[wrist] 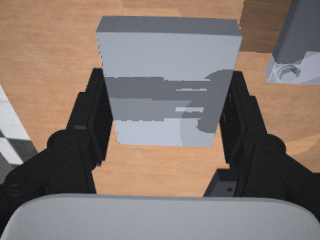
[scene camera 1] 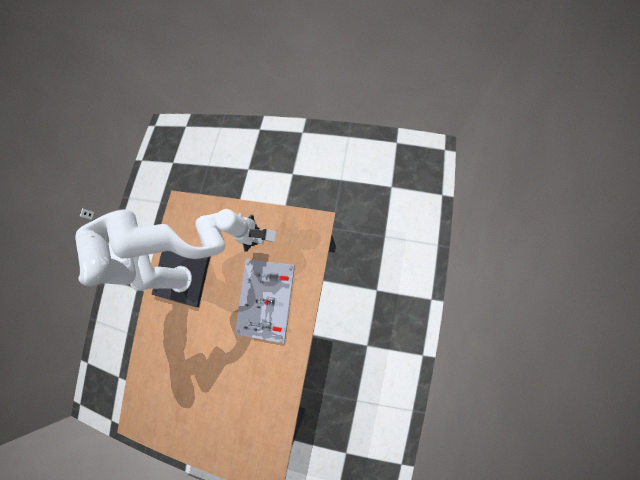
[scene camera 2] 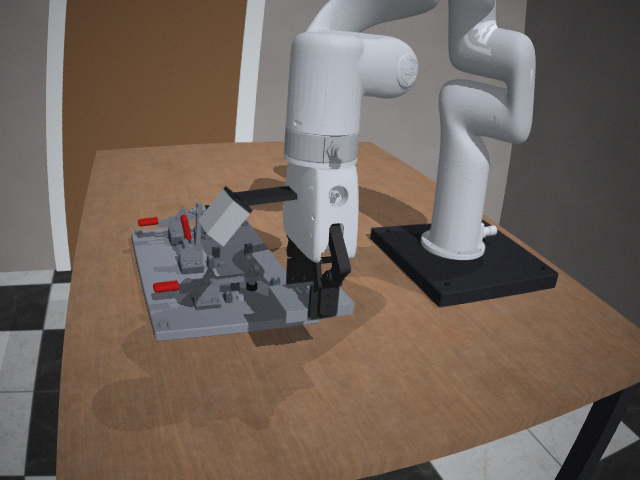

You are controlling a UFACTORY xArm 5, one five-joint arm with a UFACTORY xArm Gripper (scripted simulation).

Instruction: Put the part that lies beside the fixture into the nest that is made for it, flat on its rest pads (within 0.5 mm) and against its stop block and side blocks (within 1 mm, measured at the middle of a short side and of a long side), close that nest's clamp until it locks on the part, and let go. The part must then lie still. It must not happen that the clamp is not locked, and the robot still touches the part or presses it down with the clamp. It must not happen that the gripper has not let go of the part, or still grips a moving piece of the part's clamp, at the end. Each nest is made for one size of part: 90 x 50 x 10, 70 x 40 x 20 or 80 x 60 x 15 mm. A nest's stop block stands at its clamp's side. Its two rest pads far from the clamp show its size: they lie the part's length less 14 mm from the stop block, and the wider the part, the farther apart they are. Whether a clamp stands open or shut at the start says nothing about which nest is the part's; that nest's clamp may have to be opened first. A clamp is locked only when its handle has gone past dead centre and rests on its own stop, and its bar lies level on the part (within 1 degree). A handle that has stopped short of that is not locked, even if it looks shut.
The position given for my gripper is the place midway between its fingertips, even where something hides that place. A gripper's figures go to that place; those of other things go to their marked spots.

My gripper (scene camera 2: 310, 302): 64 cm from the lens. A grey rectangular part (scene camera 2: 291, 301): 62 cm from the lens.
